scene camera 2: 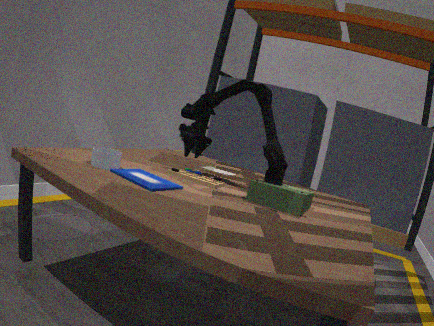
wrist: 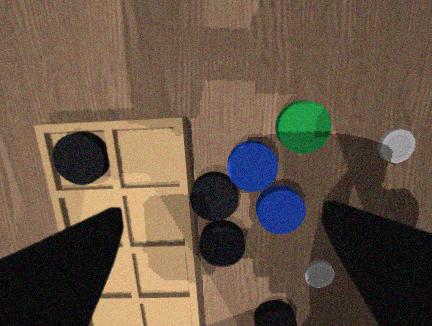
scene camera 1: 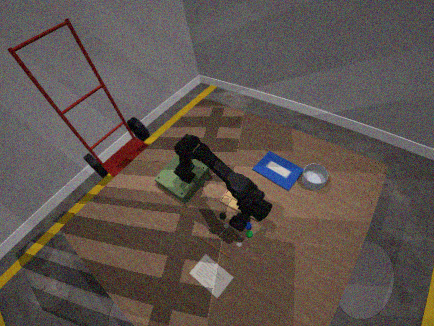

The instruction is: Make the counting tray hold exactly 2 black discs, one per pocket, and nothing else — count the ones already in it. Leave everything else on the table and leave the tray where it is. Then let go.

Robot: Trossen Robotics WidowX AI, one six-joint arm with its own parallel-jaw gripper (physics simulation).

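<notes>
The counting tray [scene camera 1: 229, 199] [wrist: 185, 131] is light wood with square pockets in two columns. One black disc [wrist: 80, 158] sits in its top left pocket in the wrist view; the other pockets that show are empty, and part of the tray is hidden by a finger and the frame edge. Two black discs, an upper one [wrist: 214, 196] and a lower one [wrist: 222, 243], lie on the table close beside the tray's right side. Another black disc [wrist: 275, 314] [scene camera 1: 223, 216] lies farther down. My gripper [wrist: 224, 214] [scene camera 2: 196, 154] is open and empty, above the discs beside the tray.
Two blue discs [wrist: 253, 166] [wrist: 281, 209], a green disc [wrist: 304, 127] [scene camera 1: 249, 234] and pale discs [wrist: 398, 146] [wrist: 320, 274] lie right of the tray. A blue panel [scene camera 1: 291, 181] [scene camera 2: 164, 187], a clear bowl [scene camera 1: 315, 177] [scene camera 2: 106, 158] and a paper sheet [scene camera 1: 211, 275] lie on the table.
</notes>
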